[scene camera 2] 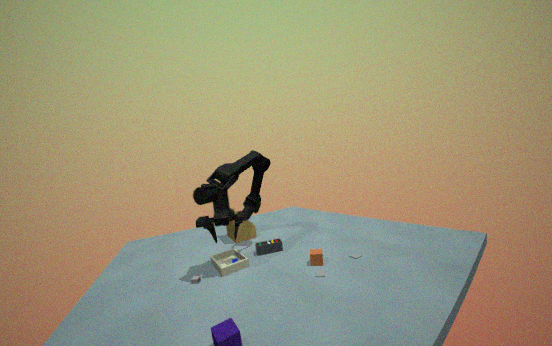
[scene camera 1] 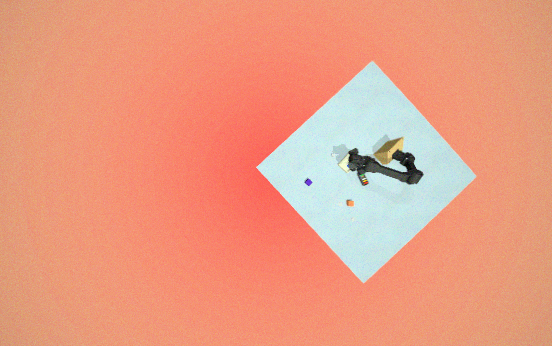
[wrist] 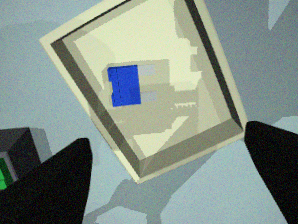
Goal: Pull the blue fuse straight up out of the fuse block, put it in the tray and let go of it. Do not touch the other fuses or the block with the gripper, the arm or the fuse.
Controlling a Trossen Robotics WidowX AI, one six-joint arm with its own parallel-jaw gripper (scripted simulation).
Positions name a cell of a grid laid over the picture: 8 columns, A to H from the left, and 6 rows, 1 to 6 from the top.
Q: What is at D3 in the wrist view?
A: A blue fuse.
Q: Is the gripper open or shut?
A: Open.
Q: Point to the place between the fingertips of the gripper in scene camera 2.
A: At D5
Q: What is the gripper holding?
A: Nothing.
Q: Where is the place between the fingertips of the gripper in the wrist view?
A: E4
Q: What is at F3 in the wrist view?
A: A cream tray.
